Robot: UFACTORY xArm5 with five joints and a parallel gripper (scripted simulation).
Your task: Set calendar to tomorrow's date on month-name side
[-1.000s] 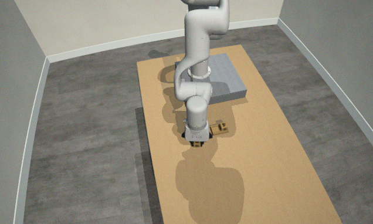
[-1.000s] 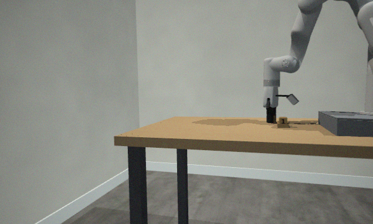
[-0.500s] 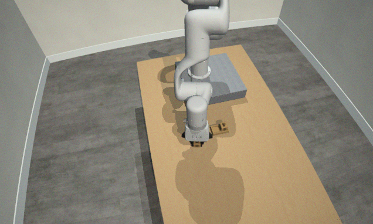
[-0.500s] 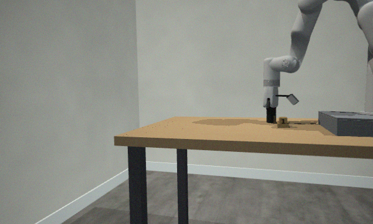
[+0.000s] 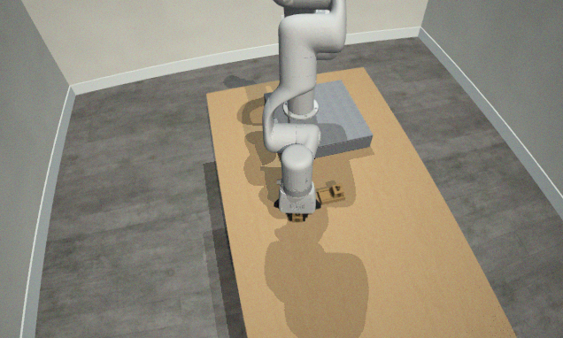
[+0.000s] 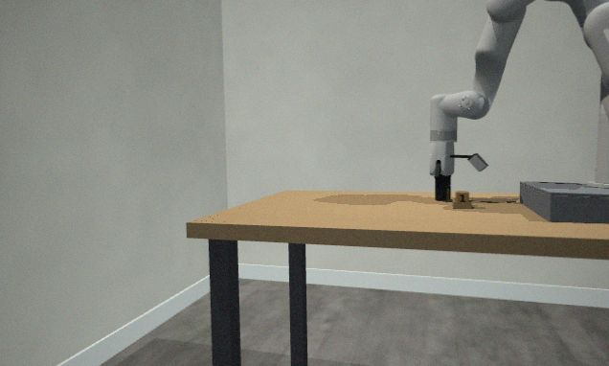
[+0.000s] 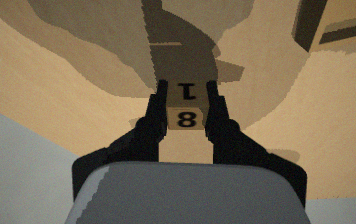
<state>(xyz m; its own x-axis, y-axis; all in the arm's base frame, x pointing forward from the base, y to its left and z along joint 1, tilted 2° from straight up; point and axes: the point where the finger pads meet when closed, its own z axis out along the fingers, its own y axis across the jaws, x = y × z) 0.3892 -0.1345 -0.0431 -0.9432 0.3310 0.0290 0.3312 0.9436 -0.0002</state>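
My hand is 10 mm above the wooden cube. The rest, counted from my hand: wooden tray (40 mm behind, 120 mm to the left, 10 mm below).
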